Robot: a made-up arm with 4 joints.
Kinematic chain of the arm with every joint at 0, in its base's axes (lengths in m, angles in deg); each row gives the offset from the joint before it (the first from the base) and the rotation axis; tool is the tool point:
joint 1: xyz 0 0 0.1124 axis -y
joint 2: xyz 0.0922 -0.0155 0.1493 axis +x
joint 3: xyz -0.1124 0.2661 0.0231 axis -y
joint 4: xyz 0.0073 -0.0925 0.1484 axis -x
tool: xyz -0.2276 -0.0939 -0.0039
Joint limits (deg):
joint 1: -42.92..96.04
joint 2: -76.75..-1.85
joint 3: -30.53..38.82
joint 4: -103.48..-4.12
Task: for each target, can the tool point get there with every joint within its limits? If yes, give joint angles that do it. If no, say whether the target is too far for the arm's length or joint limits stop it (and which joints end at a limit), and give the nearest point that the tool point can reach.
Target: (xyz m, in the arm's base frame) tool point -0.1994 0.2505 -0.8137
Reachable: no: too far | nearest point -0.1730 0.0821 -0.1818 | short by 0.655 m
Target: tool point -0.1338 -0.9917 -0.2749
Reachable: no: too far | nearest point -0.0749 -0.0495 -0.1044 | short by 0.959 m
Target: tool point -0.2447 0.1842 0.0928
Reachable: yes | joints 25.43 -49.34 -8.94 -89.75
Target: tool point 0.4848 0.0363 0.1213
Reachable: no: joint limits stop it (at a limit: joint 1, joint 3, joint 4) | nearest point 0.0848 0.0017 -0.1081 | short by 0.462 m
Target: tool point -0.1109 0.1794 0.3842
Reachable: yes | joints -21.24 -44.81 -16.97 -28.93
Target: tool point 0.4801 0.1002 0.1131
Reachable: no: joint limits stop it (at a limit: joint 1, joint 3, joint 4) | nearest point 0.0820 0.0228 -0.1084 | short by 0.462 m
